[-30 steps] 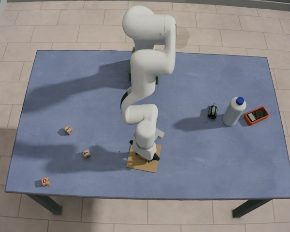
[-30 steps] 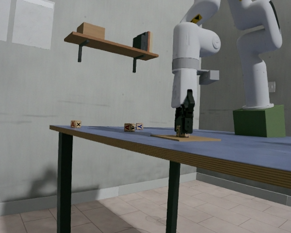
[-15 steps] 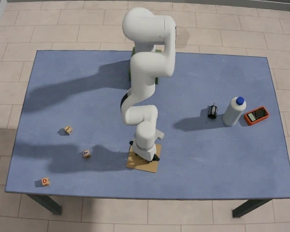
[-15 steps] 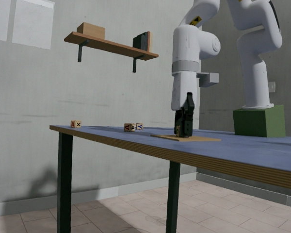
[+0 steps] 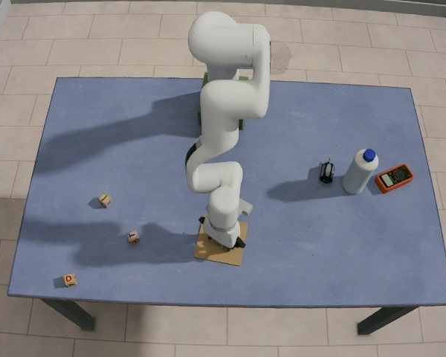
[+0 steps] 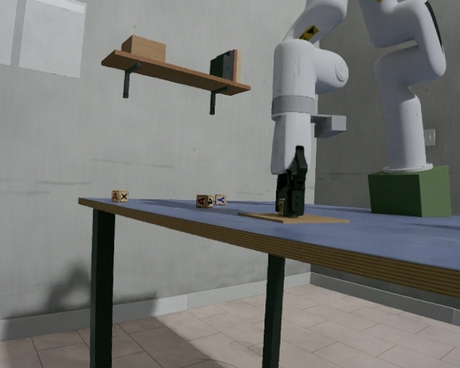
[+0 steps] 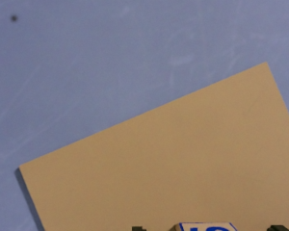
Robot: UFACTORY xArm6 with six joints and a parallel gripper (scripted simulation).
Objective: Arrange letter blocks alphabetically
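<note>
Now: the tan mat 1 cm behind my hand and 2 cm below it. From my hand the other things lie so: black object (20 cm behind, 38 cm to the left, 1 cm below); then wooden block (8 cm ahead, 46 cm to the right, 1 cm below); then orange multimeter (15 cm behind, 60 cm to the left, 1 cm below).
</note>
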